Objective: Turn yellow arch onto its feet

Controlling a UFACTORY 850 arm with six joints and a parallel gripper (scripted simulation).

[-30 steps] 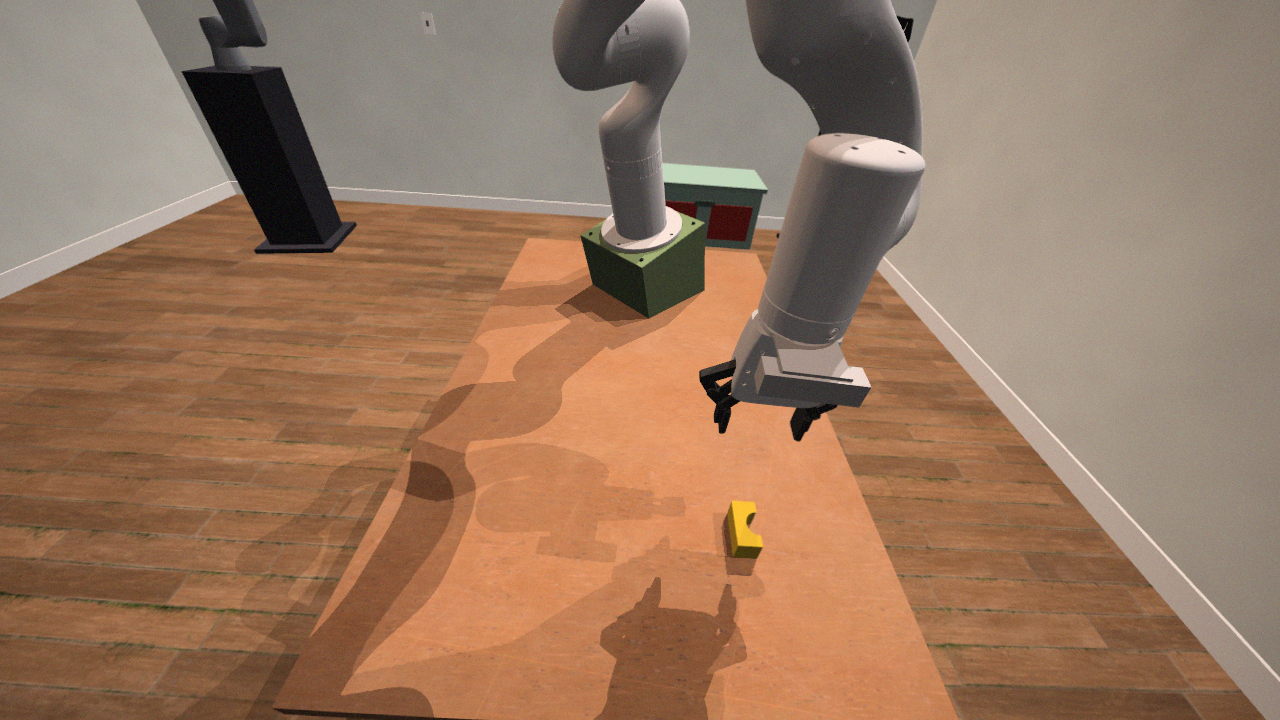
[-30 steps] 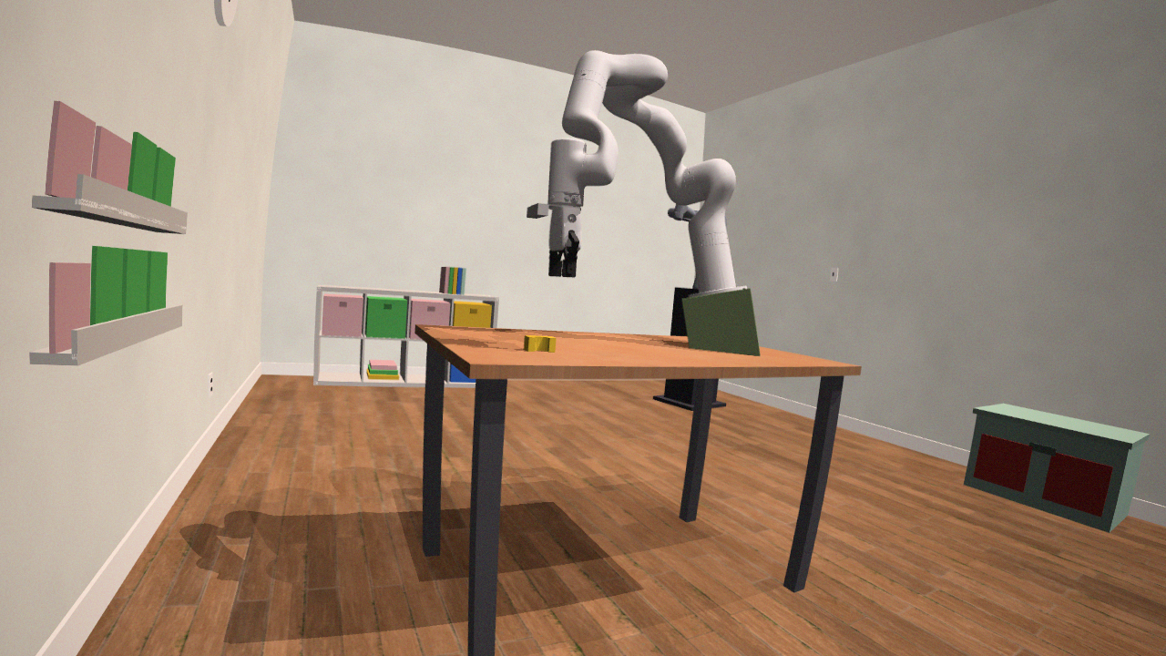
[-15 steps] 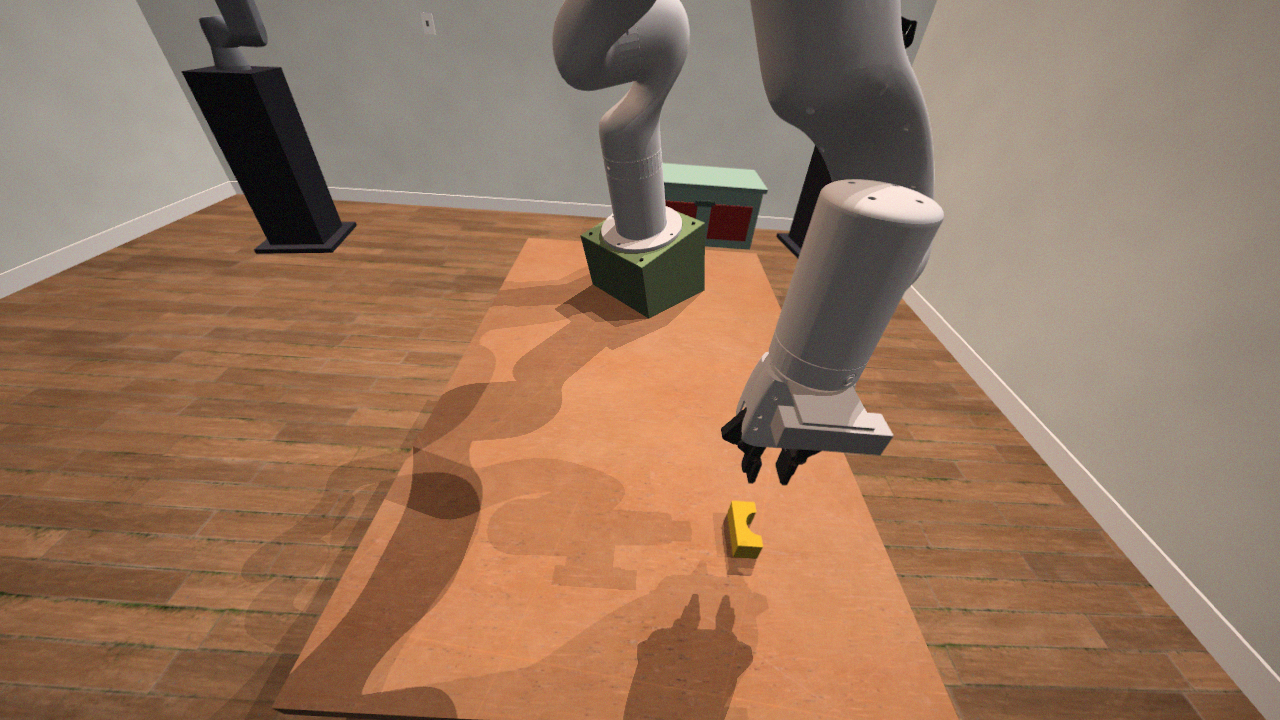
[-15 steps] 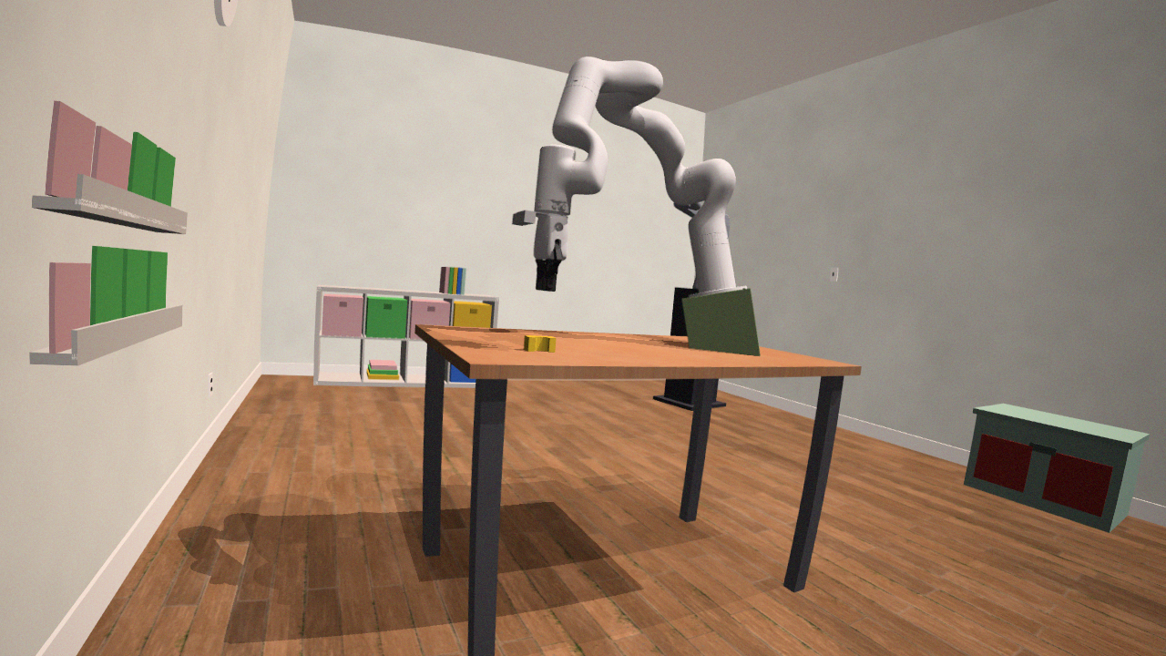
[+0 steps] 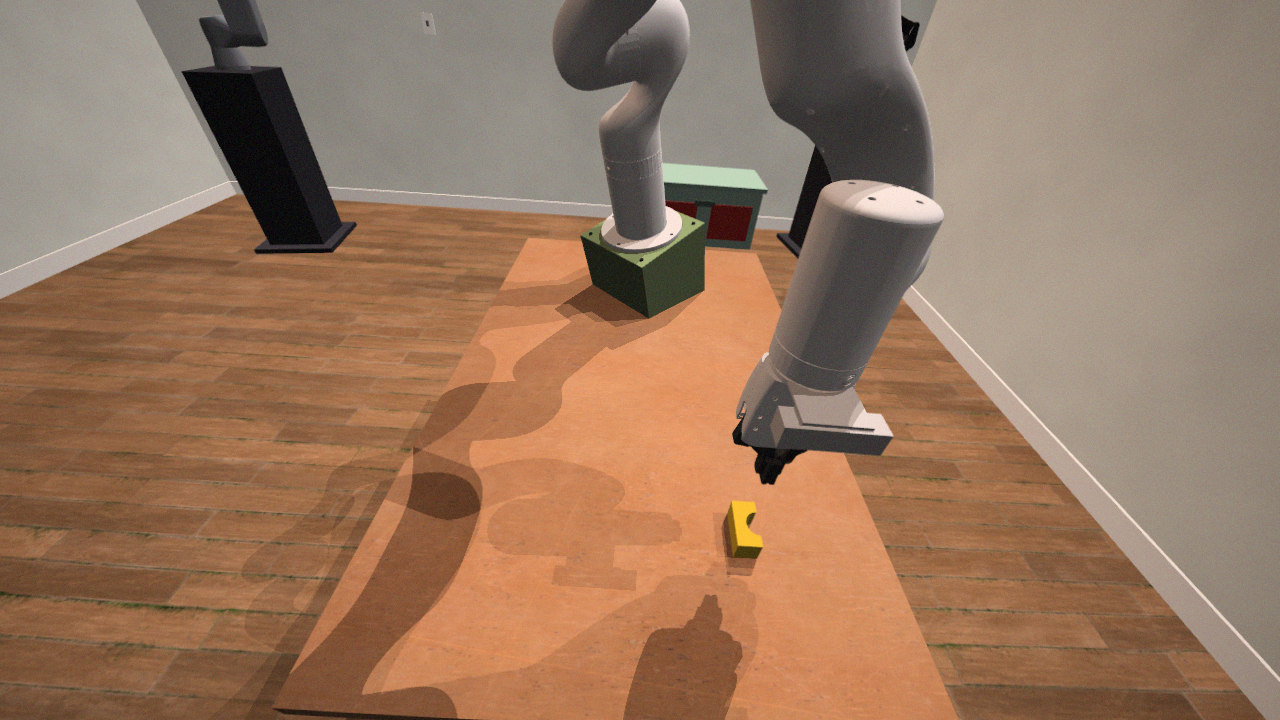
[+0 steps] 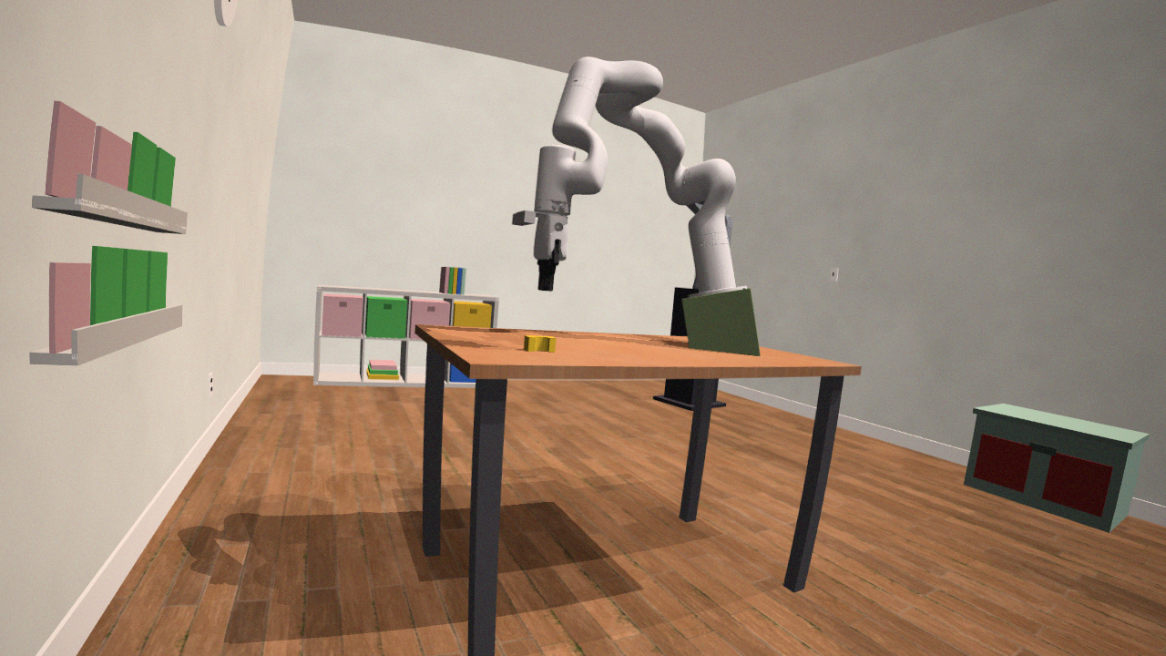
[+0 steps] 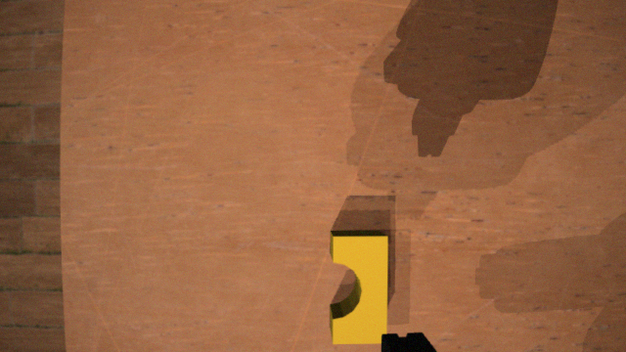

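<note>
The yellow arch lies 140 mm below my hand.
</note>
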